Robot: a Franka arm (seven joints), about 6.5 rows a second.
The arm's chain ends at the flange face. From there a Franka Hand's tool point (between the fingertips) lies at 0.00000 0.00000 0.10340 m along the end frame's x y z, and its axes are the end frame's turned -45 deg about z.
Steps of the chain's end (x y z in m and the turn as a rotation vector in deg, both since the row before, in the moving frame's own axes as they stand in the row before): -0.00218 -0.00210 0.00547 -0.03 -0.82 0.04; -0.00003 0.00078 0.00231 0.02 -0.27 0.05; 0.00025 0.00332 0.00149 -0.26 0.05 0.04; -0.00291 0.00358 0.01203 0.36 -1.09 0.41; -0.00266 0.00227 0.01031 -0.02 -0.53 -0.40; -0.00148 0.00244 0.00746 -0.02 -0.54 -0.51
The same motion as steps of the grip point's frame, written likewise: -0.00114 -0.00403 0.00546 0.56 -0.60 0.04; -0.00089 0.00016 0.00231 0.21 -0.18 0.05; -0.00244 0.00292 0.00149 -0.22 -0.15 0.04; -0.00551 -0.00138 0.01201 1.03 -0.52 0.41; -0.00419 -0.00092 0.01031 0.36 -0.39 -0.40; -0.00349 0.00002 0.00746 0.37 -0.40 -0.51
